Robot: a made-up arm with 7 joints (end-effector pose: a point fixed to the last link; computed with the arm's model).
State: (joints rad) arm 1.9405 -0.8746 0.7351 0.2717 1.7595 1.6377 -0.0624
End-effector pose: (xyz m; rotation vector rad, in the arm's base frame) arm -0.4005 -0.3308 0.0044 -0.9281 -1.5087 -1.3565
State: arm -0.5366 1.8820 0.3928 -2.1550 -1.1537 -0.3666 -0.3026
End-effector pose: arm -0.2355 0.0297 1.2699 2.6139 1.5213 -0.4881
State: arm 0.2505 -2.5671 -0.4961 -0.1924 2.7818 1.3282 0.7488
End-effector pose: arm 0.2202 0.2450 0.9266 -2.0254 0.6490 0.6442
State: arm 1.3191 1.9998 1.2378 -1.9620 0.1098 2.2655 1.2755
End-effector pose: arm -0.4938 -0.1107 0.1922 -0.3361 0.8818 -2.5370
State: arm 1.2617 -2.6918 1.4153 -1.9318 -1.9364 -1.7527 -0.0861
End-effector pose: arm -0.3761 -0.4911 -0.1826 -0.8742 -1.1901 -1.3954
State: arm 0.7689 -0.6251 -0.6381 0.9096 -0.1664 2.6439 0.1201
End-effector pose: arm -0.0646 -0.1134 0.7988 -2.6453 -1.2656 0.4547
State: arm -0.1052 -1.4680 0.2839 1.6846 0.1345 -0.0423 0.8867
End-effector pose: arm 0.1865 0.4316 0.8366 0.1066 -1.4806 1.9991
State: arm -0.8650 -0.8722 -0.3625 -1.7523 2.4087 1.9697 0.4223
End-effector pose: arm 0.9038 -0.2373 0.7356 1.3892 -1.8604 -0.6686
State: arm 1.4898 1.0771 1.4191 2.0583 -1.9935 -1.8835 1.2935
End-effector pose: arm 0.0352 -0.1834 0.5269 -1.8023 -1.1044 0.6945
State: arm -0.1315 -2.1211 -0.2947 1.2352 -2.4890 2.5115 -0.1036
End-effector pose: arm 0.0068 -0.0755 0.5433 -0.1709 1.6753 0.7020
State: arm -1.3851 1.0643 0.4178 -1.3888 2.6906 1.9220 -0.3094
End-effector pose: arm 0.8668 -0.2161 1.0638 0.6067 -1.5757 0.4442
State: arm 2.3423 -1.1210 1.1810 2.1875 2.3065 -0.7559 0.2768
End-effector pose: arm 0.0466 0.4809 0.1513 0.8366 -1.5573 2.1247
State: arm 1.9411 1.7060 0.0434 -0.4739 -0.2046 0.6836 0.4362
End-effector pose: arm 0.4034 -0.0522 -0.1736 0.2325 -1.6600 0.6810
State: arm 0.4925 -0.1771 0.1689 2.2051 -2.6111 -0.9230 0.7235
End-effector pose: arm 0.0670 0.0552 0.8532 -2.5460 -1.0390 1.2568
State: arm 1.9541 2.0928 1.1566 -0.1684 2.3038 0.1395 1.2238
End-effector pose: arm -0.1992 0.0796 -0.2810 1.3889 0.5282 -0.8777
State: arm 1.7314 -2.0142 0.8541 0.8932 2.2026 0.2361 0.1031
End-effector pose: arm -0.1074 0.0856 0.3570 -0.4282 -2.3030 0.7408
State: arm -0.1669 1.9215 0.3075 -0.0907 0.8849 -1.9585 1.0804
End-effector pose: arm -0.5069 0.1200 0.5375 -0.1456 -0.4685 -3.0005
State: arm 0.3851 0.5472 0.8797 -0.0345 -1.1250 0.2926 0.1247
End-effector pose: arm -0.1632 -0.2137 0.5612 -0.7091 0.3846 1.0203
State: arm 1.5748 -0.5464 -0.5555 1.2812 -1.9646 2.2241 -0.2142
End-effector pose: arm -0.1492 -0.0364 0.1297 1.4113 0.5951 0.9419
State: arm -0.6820 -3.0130 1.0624 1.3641 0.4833 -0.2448 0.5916
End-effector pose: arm -0.3085 0.2844 0.8988 -1.2238 0.6954 -2.4170
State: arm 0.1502 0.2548 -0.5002 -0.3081 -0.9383 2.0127 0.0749
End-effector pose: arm -0.1160 -0.1582 0.6456 -1.4404 -1.0205 1.9825
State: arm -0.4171 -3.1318 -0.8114 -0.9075 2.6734 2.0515 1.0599
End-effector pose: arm 0.2562 0.7523 0.6262 1.9856 -0.8590 -0.5026
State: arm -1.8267 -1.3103 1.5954 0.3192 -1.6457 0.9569 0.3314
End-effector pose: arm 0.2371 0.1222 0.6550 -0.1222 0.6421 -1.4847
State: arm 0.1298 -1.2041 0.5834 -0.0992 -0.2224 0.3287 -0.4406
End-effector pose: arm 0.1115 -0.0235 0.9420 -1.4145 -0.1414 1.0770
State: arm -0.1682 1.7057 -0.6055 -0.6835 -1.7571 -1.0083 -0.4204
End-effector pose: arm -0.4861 0.3957 0.4630 1.7898 -0.1249 0.0071
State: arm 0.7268 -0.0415 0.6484 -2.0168 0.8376 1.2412 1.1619
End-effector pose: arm -0.5215 -0.2553 0.7762 0.1489 2.4088 0.8926
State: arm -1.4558 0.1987 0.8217 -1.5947 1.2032 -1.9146 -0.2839
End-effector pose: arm 0.5772 -0.1060 0.9364 -1.9719 -0.4212 -0.6482
